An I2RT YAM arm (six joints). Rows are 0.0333 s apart.
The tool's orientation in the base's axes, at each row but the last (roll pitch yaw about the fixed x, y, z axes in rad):
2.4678, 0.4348, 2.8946
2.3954, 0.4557, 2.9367
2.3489, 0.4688, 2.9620
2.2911, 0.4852, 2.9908
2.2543, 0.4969, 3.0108
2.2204, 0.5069, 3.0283
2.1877, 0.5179, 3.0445
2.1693, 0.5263, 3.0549
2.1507, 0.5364, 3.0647
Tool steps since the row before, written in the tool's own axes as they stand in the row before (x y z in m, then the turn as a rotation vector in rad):
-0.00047, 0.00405, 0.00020, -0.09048, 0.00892, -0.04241
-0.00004, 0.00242, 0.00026, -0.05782, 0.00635, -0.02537
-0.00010, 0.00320, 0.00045, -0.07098, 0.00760, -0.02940
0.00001, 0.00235, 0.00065, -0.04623, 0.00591, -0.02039
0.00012, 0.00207, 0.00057, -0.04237, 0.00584, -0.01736
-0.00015, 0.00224, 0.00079, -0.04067, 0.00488, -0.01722
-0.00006, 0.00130, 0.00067, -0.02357, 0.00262, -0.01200
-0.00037, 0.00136, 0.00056, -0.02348, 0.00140, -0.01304
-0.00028, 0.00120, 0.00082, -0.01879, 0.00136, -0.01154
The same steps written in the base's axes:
0.00025, 0.00333, 0.00235, 0.05900, -0.03498, 0.07322
-0.00019, 0.00204, 0.00132, 0.03839, -0.02081, 0.04604
-0.00033, 0.00267, 0.00180, 0.04794, -0.02456, 0.05531
-0.00032, 0.00211, 0.00118, 0.03046, -0.01619, 0.03739
-0.00046, 0.00183, 0.00104, 0.02833, -0.01358, 0.03382
-0.00028, 0.00203, 0.00121, 0.02721, -0.01393, 0.03225
-0.00015, 0.00132, 0.00061, 0.01511, -0.00978, 0.01956
0.00002, 0.00123, 0.00088, 0.01511, -0.01134, 0.01915
0.00006, 0.00134, 0.00062, 0.01162, -0.00983, 0.01602

